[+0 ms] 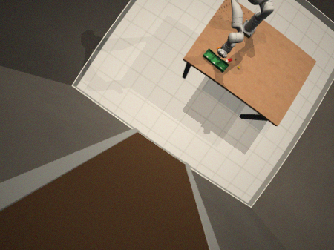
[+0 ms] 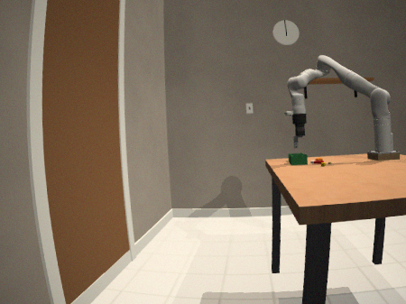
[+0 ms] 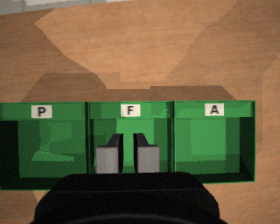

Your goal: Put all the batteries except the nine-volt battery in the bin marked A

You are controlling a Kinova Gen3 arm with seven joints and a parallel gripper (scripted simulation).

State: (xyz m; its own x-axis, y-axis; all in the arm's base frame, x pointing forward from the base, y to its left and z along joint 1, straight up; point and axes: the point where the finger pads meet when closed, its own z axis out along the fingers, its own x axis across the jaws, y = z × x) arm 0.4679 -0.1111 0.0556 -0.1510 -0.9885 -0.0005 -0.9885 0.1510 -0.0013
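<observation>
Right now my hand is 70 mm above the green bin strip. Round my hand: orange nine-volt battery: 120 mm behind, 90 mm below, 50 mm to the left; orange cylindrical battery: 140 mm behind, 90 mm below, 40 mm to the right; red thing: 100 mm to the left, 90 mm below, 80 mm behind.
</observation>
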